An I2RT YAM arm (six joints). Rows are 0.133 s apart.
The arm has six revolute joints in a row. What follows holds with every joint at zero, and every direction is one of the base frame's. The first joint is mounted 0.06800 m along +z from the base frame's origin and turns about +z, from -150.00 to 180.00 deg. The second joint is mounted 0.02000 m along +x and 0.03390 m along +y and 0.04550 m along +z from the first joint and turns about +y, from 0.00 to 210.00 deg. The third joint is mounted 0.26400 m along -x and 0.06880 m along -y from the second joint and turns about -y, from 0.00 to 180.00 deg. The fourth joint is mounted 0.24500 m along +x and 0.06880 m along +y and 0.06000 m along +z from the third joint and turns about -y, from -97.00 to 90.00 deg. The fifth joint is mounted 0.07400 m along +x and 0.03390 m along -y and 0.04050 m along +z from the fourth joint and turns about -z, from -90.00 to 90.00 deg. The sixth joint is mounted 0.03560 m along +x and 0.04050 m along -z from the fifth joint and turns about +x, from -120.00 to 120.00 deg. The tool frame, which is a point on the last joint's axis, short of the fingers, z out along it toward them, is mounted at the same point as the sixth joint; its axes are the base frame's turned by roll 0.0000, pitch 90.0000 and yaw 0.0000 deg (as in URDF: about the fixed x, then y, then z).
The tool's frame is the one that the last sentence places.
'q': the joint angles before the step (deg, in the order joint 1, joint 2, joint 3, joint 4, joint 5, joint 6). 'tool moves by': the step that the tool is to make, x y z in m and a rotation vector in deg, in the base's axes. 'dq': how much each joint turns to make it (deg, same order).
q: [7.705 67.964 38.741 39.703 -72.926 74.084]
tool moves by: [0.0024 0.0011 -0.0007 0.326 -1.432 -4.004]
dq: [0.380 0.075 -0.081 -0.264 4.337 -1.994]
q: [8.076 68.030 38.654 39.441 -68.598 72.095]
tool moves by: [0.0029 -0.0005 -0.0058 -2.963 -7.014 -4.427]
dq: [0.011 -0.049 -0.059 -3.921 3.857 -11.385]
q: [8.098 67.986 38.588 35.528 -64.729 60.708]
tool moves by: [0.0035 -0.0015 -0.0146 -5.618 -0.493 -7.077]
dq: [0.031 -0.381 0.346 -11.479 7.068 -11.889]
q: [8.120 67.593 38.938 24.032 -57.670 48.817]
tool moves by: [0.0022 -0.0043 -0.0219 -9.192 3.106 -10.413]
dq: [0.002 -0.015 -0.002 -12.710 11.914 -10.511]
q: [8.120 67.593 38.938 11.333 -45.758 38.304]
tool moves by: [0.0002 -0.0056 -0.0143 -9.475 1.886 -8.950]
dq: [-0.008 -0.008 -0.014 -7.646 11.643 -6.867]
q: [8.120 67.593 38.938 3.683 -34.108 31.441]
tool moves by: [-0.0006 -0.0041 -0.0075 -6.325 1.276 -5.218]
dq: [-0.002 0.007 0.003 -3.952 7.408 -3.542]
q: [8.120 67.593 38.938 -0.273 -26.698 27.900]
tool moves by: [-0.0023 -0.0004 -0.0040 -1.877 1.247 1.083]
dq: [-0.031 0.006 0.003 -2.512 -0.117 -2.256]
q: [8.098 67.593 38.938 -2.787 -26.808 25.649]
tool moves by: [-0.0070 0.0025 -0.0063 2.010 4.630 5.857]
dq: [0.014 0.013 0.025 -4.932 -6.323 -1.229]
